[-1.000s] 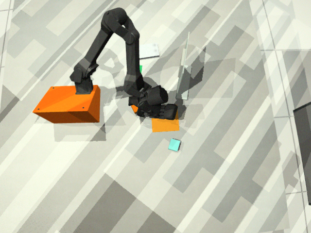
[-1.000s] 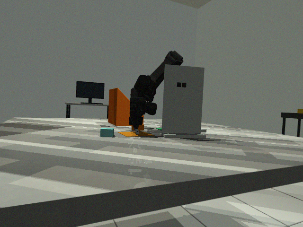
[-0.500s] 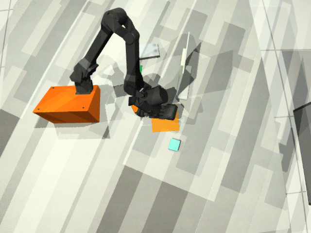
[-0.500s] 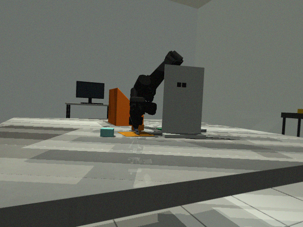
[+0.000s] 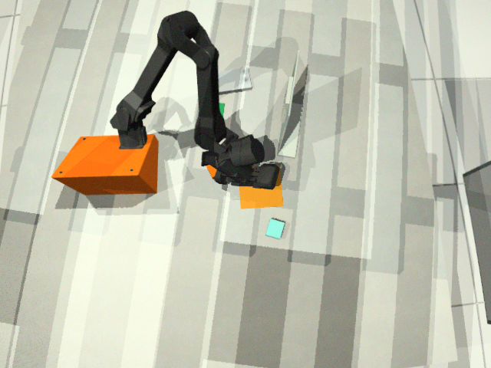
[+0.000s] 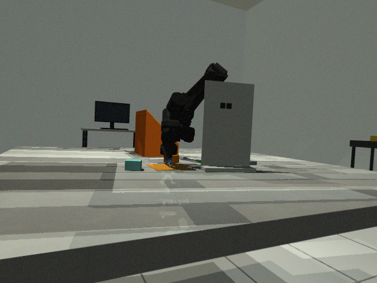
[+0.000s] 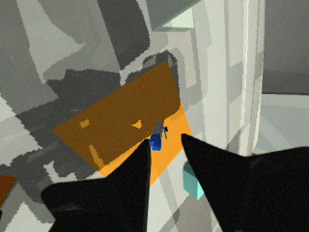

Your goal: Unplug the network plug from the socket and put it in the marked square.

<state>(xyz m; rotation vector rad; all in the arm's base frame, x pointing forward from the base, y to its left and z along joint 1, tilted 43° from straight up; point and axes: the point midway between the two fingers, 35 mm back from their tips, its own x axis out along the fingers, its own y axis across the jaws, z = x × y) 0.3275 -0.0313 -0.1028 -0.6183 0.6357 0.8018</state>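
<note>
Now: gripper tip 1 cm above the network plug. Round my gripper tip: cyan cube: 3 cm ahead, 12 cm to the right, 1 cm below; orange cube: 13 cm behind, 5 cm to the left, 1 cm below; orange marked square: 2 cm below.
</note>
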